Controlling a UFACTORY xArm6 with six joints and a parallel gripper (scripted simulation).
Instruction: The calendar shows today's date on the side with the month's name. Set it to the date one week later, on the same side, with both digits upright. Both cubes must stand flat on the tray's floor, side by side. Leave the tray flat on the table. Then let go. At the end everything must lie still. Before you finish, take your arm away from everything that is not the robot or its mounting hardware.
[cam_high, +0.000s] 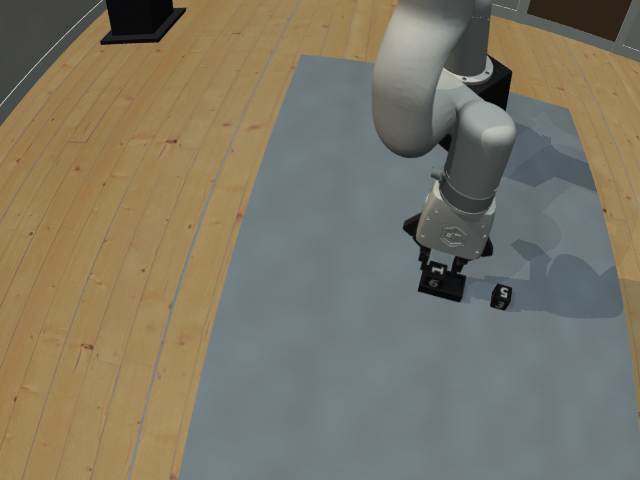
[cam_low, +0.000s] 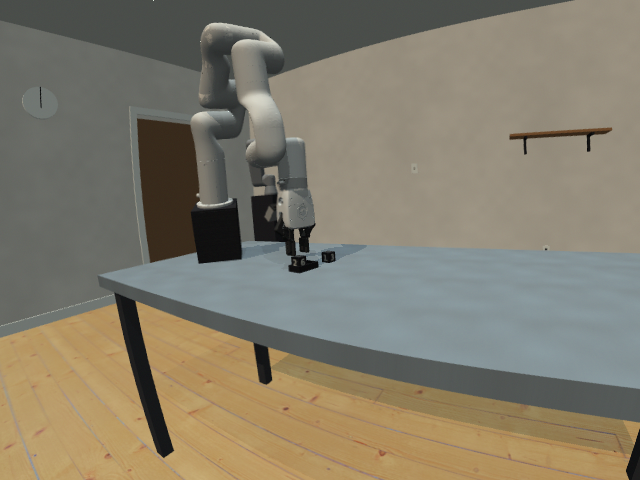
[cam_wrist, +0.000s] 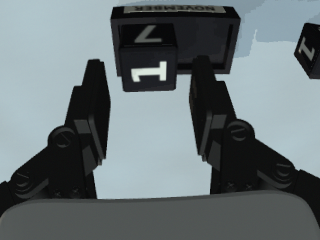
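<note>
The black tray is 20 mm to the left of my hand and 60 mm below it.
</note>
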